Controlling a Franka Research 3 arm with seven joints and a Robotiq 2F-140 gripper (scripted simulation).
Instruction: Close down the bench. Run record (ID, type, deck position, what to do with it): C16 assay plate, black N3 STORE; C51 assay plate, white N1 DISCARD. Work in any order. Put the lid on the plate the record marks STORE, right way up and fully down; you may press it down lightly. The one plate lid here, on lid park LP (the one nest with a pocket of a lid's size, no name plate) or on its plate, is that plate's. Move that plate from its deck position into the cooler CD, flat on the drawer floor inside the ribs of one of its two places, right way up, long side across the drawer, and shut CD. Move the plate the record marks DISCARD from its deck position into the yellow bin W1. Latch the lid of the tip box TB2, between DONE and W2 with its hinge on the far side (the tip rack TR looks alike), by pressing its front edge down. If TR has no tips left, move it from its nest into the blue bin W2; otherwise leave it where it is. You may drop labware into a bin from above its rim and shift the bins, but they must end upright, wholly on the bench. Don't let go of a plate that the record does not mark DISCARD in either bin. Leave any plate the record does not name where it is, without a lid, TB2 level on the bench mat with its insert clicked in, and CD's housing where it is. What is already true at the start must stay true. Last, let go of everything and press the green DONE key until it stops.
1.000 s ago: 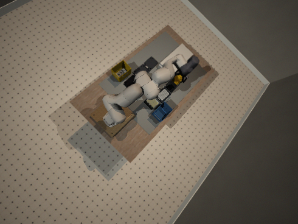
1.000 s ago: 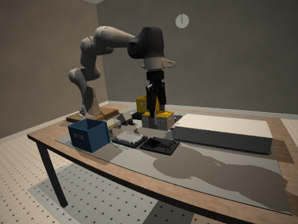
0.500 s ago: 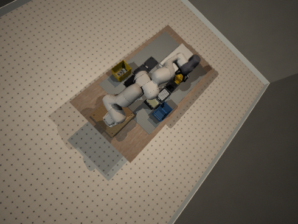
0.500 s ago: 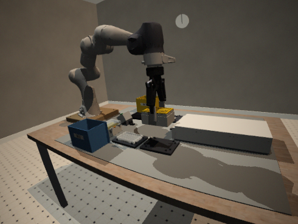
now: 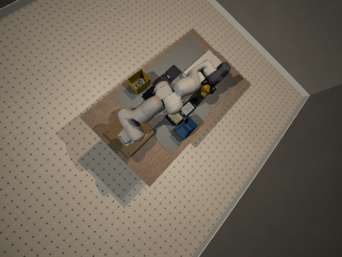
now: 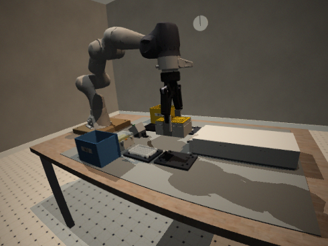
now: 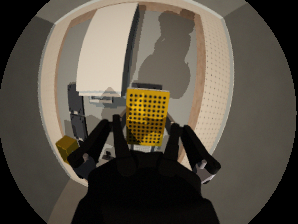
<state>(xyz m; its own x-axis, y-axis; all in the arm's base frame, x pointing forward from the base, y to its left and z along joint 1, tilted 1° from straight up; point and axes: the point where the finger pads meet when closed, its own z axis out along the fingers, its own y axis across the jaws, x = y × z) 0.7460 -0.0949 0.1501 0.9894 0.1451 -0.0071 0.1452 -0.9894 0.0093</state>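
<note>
Right now the blue bin W2 is 340 mm behind my hand, 180 mm to the right of it and 150 mm below it. The rest, counted from my hand: cooler drawer 120 mm ahead, 200 mm to the left, 160 mm below; tip rack TR 10 mm behind, 10 mm to the right, 10 mm below; grey plate lid 90 mm ahead, 200 mm to the left, 160 mm below.
</note>
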